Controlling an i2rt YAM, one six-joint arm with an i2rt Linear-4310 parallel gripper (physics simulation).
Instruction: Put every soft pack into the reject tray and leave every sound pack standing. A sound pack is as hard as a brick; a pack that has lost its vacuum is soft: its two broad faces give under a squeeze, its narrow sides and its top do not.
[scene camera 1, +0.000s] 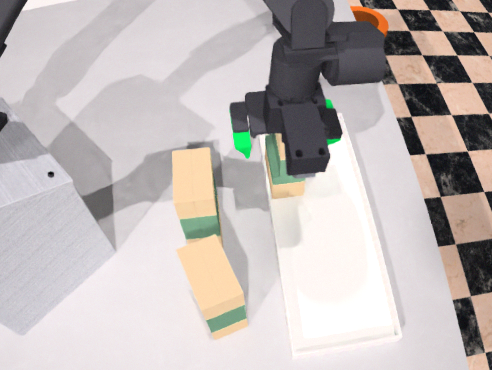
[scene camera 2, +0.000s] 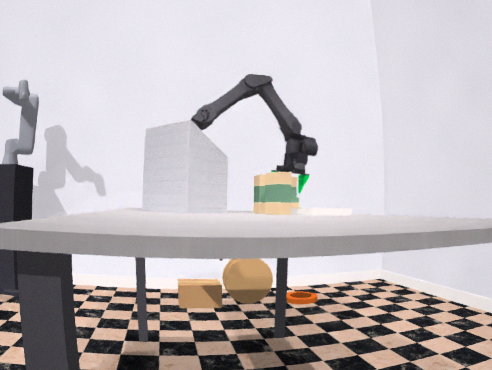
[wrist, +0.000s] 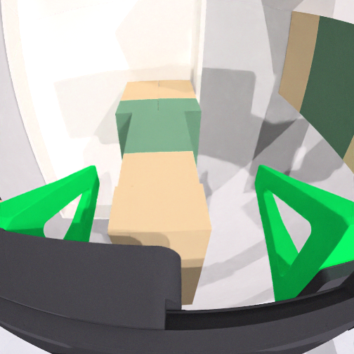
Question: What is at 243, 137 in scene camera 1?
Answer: My gripper.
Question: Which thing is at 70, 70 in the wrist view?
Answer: A white reject tray.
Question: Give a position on a white reject tray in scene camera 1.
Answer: At 337, 296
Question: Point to my gripper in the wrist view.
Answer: At 176, 174
